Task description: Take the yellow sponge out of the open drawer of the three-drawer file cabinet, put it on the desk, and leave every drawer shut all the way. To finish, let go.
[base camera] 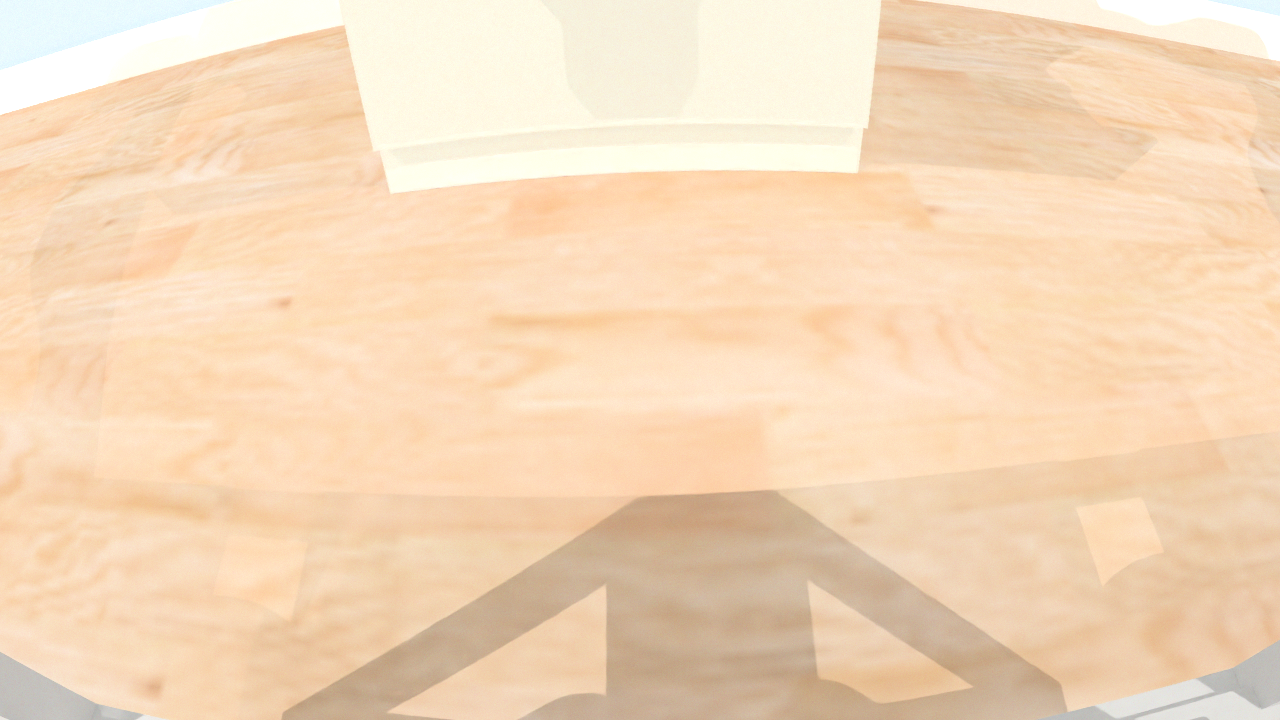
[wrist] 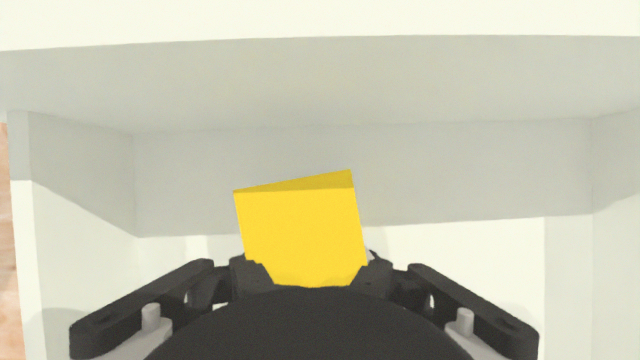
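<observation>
The yellow sponge point(wrist: 302, 225) is in the middle of the wrist view, turned slightly, with its far end sticking out beyond the fingers. My gripper point(wrist: 311, 254) is shut on the sponge, one finger against each side. The sponge is over the inside of the open drawer point(wrist: 320, 17), apart from the drawer's walls; its exact height over the drawer bottom is hard to tell. The lower front of the pale file cabinet point(base camera: 465, 80) shows at the top of the base view. The gripper and the sponge do not show in the base view.
The drawer's left side wall point(wrist: 22, 240) and its inner front face point(wrist: 320, 85) surround the gripper. Wooden floor point(base camera: 626, 358) point(wrist: 7, 250) lies in front of the cabinet and left of the drawer. A shadow crosses the near floor in the base view.
</observation>
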